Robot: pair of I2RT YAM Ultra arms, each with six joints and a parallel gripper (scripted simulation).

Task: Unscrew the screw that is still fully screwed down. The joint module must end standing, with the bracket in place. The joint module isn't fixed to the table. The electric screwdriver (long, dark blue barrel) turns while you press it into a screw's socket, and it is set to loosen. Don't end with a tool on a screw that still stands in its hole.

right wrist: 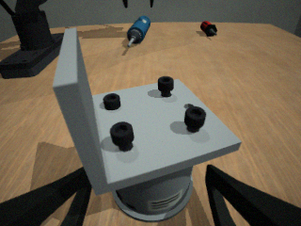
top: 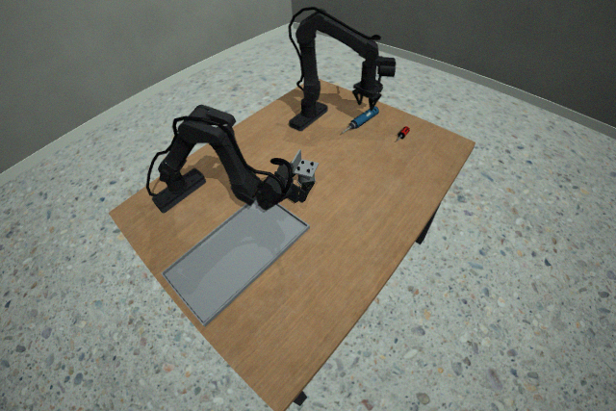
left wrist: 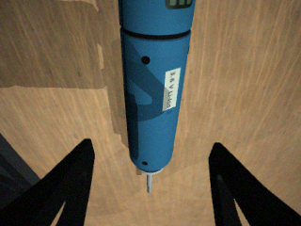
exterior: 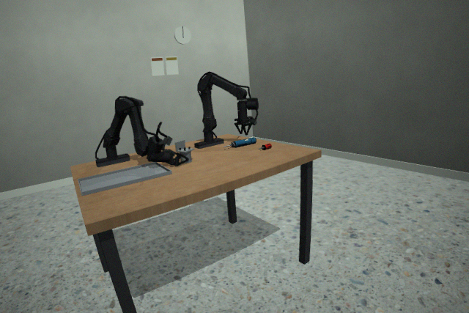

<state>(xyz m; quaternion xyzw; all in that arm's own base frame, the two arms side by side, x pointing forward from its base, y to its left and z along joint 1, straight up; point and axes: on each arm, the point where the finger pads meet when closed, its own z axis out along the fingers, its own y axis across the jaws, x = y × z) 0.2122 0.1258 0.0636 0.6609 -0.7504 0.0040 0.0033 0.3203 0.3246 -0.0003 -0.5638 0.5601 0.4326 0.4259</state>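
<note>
Now: the joint module 10 mm to the left of my right hand and 10 mm above it. The rest, counted from my right hand: grey L-shaped bracket (50 mm above, 10 mm to the left); then flat grey tray (340 mm to the right, 70 mm ahead, 20 mm below); then screw (40 mm above, 20 mm to the left, 20 mm behind).
</note>
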